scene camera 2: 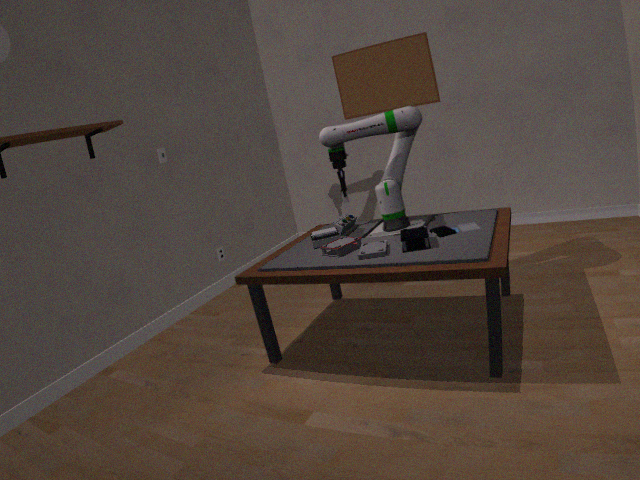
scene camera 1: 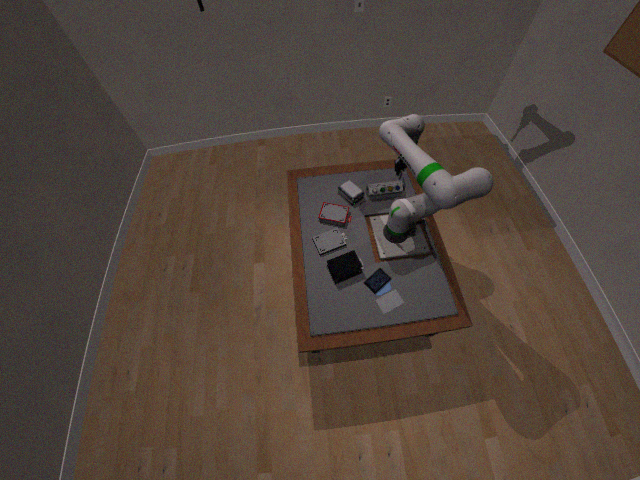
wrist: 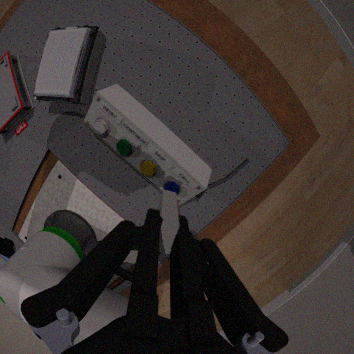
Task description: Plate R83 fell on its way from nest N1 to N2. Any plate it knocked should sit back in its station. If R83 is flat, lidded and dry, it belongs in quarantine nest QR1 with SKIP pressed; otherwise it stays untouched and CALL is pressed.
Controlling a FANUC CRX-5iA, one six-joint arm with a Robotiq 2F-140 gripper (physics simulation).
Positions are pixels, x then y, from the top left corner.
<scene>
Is the gripper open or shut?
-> Shut.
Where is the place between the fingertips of the gripper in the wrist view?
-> At 165,202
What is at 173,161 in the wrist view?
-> A button box.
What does the gripper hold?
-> Nothing.
</scene>
